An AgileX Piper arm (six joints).
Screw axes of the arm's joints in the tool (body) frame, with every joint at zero. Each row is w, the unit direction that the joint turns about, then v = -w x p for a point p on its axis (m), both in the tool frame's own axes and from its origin. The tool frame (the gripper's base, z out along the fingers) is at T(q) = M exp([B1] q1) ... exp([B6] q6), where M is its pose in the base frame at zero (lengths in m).
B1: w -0.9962 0 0.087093 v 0 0.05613 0
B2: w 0 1 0 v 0.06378 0 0.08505
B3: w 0 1 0 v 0.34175 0 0.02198
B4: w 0 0 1 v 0 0 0
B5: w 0 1 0 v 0.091 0 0
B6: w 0 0 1 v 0 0 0
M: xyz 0.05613 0 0.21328 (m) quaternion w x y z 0.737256 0 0.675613 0
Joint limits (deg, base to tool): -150..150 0..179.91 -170..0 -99.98..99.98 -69.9..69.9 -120..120
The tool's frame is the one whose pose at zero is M.
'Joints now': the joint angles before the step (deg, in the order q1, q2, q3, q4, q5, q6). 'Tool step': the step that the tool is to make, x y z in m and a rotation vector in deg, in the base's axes. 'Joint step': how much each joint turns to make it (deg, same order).
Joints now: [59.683 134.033 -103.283 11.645 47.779 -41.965]
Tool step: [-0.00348 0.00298 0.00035 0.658 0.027 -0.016]
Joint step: [0.497 -0.001 0.000 0.368 -0.607 0.255]
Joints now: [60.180 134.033 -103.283 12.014 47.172 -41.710]
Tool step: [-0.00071 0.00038 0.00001 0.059 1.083 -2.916]
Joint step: [0.093 -0.001 0.000 0.011 0.000 3.191]
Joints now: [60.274 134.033 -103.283 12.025 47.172 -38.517]
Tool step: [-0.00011 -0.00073 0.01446 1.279 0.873 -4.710]
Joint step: [0.000 -1.726 0.002 -0.282 0.264 5.201]
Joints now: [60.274 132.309 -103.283 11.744 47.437 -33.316]
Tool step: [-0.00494 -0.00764 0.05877 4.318 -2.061 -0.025]
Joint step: [0.000 -7.134 -0.001 -0.001 2.335 0.512]
